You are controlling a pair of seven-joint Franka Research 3 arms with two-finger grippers.
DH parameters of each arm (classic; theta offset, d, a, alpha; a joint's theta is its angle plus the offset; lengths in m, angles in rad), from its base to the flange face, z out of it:
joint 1: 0 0.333 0 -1.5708
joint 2: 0 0 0 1.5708
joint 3: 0 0.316 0.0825 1.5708
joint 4: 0 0 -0.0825 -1.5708
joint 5: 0 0.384 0 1.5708
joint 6: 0 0 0.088 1.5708
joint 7: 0 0.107 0 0
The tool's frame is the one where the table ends.
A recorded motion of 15 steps. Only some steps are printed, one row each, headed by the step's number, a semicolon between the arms.
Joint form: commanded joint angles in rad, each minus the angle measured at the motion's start. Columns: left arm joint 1, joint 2, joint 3, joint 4, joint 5, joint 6, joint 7; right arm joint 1, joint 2, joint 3, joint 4, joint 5, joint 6, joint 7.
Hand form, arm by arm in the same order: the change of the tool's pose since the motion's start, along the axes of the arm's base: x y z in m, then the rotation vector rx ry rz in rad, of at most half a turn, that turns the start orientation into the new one. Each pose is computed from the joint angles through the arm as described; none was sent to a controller.
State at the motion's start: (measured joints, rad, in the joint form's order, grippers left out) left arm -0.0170 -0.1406 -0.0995 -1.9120 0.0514 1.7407 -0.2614; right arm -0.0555 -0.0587 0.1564 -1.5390 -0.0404 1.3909 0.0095
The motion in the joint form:
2: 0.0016 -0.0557 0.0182 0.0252 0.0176 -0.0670 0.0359; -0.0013 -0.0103 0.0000 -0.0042 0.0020 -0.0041 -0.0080
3: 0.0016 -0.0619 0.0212 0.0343 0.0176 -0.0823 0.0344; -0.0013 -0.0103 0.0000 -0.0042 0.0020 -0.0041 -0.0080
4: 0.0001 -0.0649 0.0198 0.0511 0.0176 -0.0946 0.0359; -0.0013 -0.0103 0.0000 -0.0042 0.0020 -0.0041 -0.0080
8: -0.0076 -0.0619 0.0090 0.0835 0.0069 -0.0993 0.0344; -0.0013 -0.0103 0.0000 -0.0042 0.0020 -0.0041 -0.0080
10: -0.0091 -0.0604 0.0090 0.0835 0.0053 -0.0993 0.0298; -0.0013 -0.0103 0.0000 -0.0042 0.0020 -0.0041 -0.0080
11: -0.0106 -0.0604 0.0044 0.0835 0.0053 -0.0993 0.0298; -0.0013 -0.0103 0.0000 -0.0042 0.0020 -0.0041 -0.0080
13: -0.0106 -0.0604 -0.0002 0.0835 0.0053 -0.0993 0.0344; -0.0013 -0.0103 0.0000 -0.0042 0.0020 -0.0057 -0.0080
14: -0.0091 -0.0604 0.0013 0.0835 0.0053 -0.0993 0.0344; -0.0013 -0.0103 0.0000 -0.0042 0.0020 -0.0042 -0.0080
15: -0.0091 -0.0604 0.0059 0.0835 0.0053 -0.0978 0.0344; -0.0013 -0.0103 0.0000 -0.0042 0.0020 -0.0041 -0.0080
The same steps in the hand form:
2: -0.0170 0.0133 0.0347 0.0178 -0.0134 -0.0145; -0.0037 -0.0003 0.0030 0.0013 -0.0014 0.0066
3: -0.0194 0.0150 0.0408 0.0178 -0.0135 -0.0089; -0.0037 -0.0003 0.0030 0.0013 -0.0014 0.0066
4: -0.0206 0.0136 0.0492 0.0177 -0.0210 -0.0124; -0.0037 -0.0003 0.0030 0.0013 -0.0014 0.0066
8: -0.0197 0.0025 0.0626 0.0064 -0.0448 -0.0283; -0.0037 -0.0003 0.0030 0.0013 -0.0014 0.0066
10: -0.0194 0.0016 0.0618 0.0048 -0.0435 -0.0251; -0.0037 -0.0003 0.0030 0.0013 -0.0014 0.0066
11: -0.0198 -0.0016 0.0618 0.0056 -0.0435 -0.0311; -0.0037 -0.0003 0.0030 0.0013 -0.0014 0.0066
13: -0.0200 -0.0041 0.0618 0.0064 -0.0432 -0.0402; -0.0039 -0.0003 0.0029 0.0011 0.0002 0.0065
14: -0.0199 -0.0025 0.0618 0.0062 -0.0432 -0.0372; -0.0038 -0.0003 0.0030 0.0013 -0.0013 0.0066
15: -0.0194 -0.0001 0.0619 0.0052 -0.0446 -0.0328; -0.0037 -0.0003 0.0030 0.0013 -0.0014 0.0066

